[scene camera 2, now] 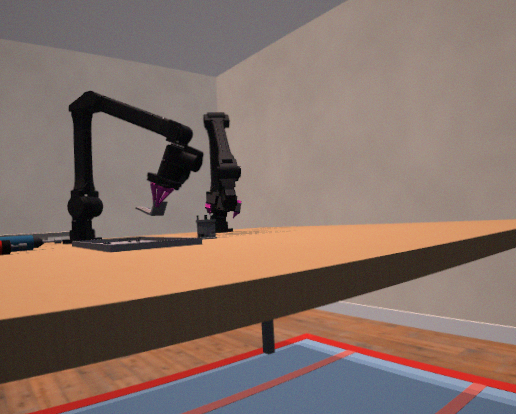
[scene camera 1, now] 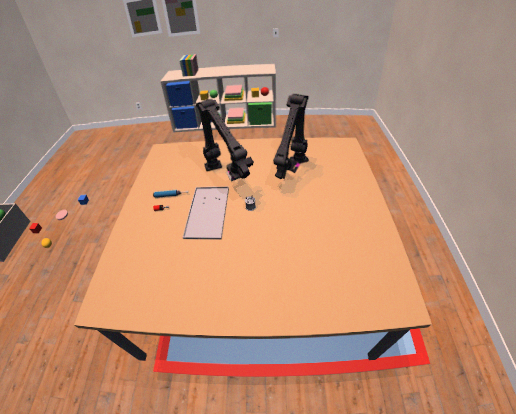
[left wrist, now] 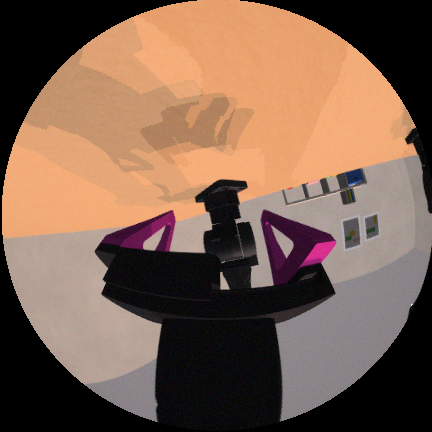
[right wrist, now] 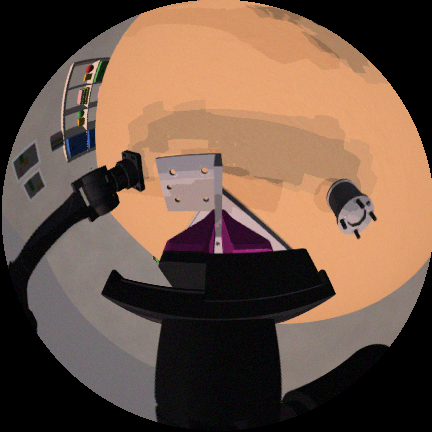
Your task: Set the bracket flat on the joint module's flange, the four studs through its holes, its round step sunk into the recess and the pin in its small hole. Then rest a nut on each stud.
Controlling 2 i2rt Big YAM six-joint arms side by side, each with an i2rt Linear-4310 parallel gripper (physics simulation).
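Places are measured from the left arm's base along level axes (x right, y ahead, z up), in metres.
Pixels of known places: left gripper, fingertip midpoint: (left wrist: pixel 217 214); right gripper, fingertip midpoint: (scene camera 2: pixel 155 206) (scene camera 1: pixel 233 178) (right wrist: pixel 217 214); left arm's base, link origin: (scene camera 2: pixel 219 232) (scene camera 1: pixel 299 159) (left wrist: pixel 218 189); right arm's base, link origin: (scene camera 1: pixel 213 166) (right wrist: pixel 134 169).
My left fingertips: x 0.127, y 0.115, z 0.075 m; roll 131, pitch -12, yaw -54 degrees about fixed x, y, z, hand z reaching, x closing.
Ahead of a thing's pixels: the offset from my left fingertips to its top centre. "spot": to the spot under its first point.
The grey L-shaped bracket {dx +0.388, dy -0.007, dz +0.055 m} (scene camera 2: pixel 160 209) (right wrist: pixel 189 192) is held by one plate in my right gripper (scene camera 2: pixel 157 203) (right wrist: pixel 217 214), which is shut on it. The bracket's holed plate sticks out to the left, in the air above the table. The dark joint module {dx +0.357, dy +0.200, dz -0.001 m} (scene camera 1: pixel 250 204) (scene camera 2: pixel 205 228) (right wrist: pixel 345 197) stands upright on the table, its studs pointing up, to the right of the bracket and apart from it. Several small nuts {dx +0.600, dy +0.016, dz -0.066 m} (scene camera 1: pixel 204 198) lie on the tray {dx +0.611, dy +0.135, dz -0.059 m} (scene camera 1: pixel 204 222) (scene camera 2: pixel 115 247). My left gripper (scene camera 2: pixel 223 210) (left wrist: pixel 217 214) is open and empty, near its arm's base.
A blue-handled tool {spot: dx +0.830, dy -0.097, dz -0.041 m} (scene camera 1: pixel 166 193) (scene camera 2: pixel 22 242) and a short red-handled tool (scene camera 1: pixel 158 207) (scene camera 2: pixel 4 247) lie left of the tray in scene camera 1. The left arm (right wrist: pixel 97 192) shows at the left of the right wrist view.
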